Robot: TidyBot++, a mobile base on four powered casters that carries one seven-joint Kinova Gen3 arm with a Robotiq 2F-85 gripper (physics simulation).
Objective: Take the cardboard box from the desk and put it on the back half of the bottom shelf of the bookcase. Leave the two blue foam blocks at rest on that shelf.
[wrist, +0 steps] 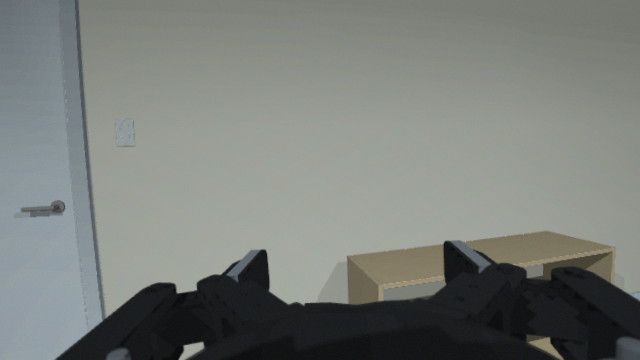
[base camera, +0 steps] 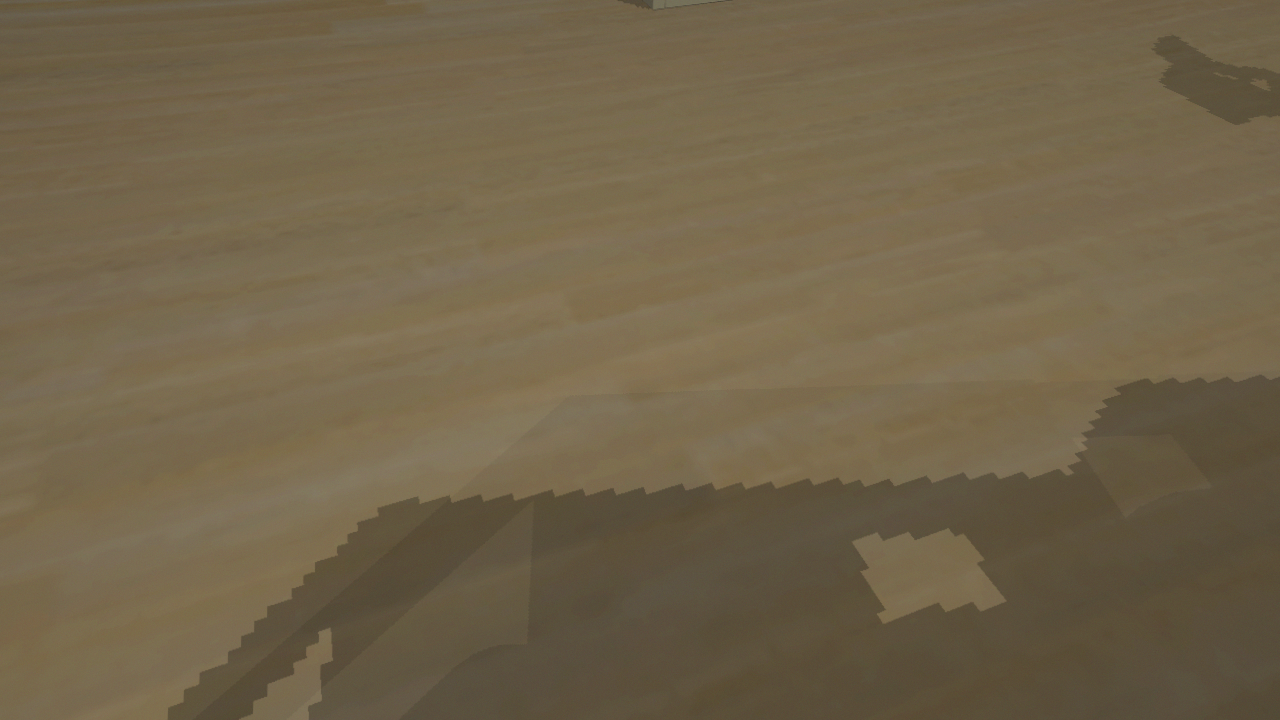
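A light wooden shelf unit, which looks like the bookcase, stands against the wall at the lower right of the wrist view. Its top board and part of its open front show; its bottom shelf is hidden behind my gripper. My gripper is open and empty, its two fingertips wide apart, with the wall and part of the unit beyond them. The cardboard box, the desk and the blue foam blocks do not show in either view.
A pale door with a lever handle is at the left of the wrist view, beside a wall switch. The base camera shows wooden floor with shadows and a pale object's corner at the top edge.
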